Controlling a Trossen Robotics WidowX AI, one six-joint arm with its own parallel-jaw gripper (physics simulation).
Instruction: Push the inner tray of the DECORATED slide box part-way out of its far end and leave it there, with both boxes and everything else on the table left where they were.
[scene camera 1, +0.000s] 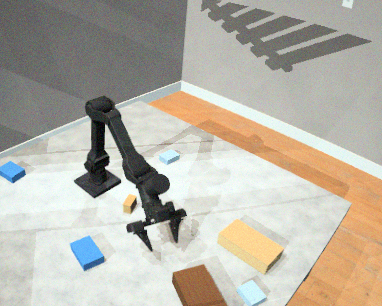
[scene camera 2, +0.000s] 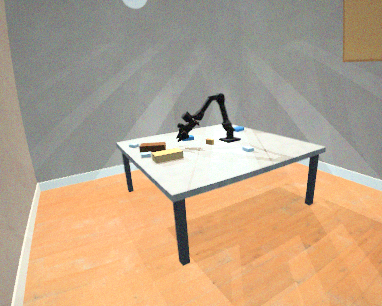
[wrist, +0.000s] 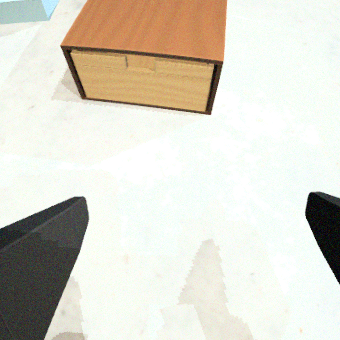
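Pixels of known places: gripper, fingertip midpoint: (scene camera 1: 164, 247) (scene camera 2: 176, 140) (wrist: 197, 205); arm's base, link origin: (scene camera 1: 98, 178) (scene camera 2: 230, 138).
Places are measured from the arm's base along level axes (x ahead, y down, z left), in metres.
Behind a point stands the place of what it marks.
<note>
A brown slide box (scene camera 1: 197, 286) @(y -0.035, x 0.595, z -0.232 m) (scene camera 2: 152, 147) @(y -0.021, x 0.645, z -0.205 m) (wrist: 150, 25) @(y -0.035, x 0.558, z -0.206 m) lies flat on the table. Its near end faces the gripper in the wrist view, where the pale wooden end of the inner tray (wrist: 142, 82) @(y -0.009, x 0.538, z -0.189 m) sits inside the sleeve, with a shallow notch at its top. Its far end is out of the wrist view. A yellow slide box (scene camera 1: 250, 244) @(y -0.034, x 0.655, z 0.007 m) (scene camera 2: 167, 155) @(y -0.024, x 0.678, z 0.070 m) lies apart from it. No clear decoration shows on either box. My gripper (scene camera 1: 164, 246) @(y -0.045, x 0.439, z -0.168 m) (wrist: 197, 205) @(y -0.045, x 0.439, z -0.168 m) is open and empty, low over the table, short of the brown box's near end and touching neither box.
A light blue block (scene camera 1: 251, 292) @(y -0.009, x 0.734, z -0.147 m) (scene camera 2: 145, 155) @(y 0.000, x 0.751, z -0.122 m) lies between the boxes' far parts; another (scene camera 2: 134, 145) @(y -0.004, x 0.693, z -0.443 m) is beyond the brown box. Another light blue block (scene camera 1: 169, 156) @(y -0.009, x 0.142, z 0.300 m), a small tan block (scene camera 1: 130, 203) @(y -0.024, x 0.213, z -0.055 m) and blue blocks (scene camera 1: 87, 252) @(y -0.015, x 0.245, z -0.315 m) (scene camera 1: 12, 171) @(y -0.015, x -0.310, z -0.212 m) lie nearer the arm's base.
</note>
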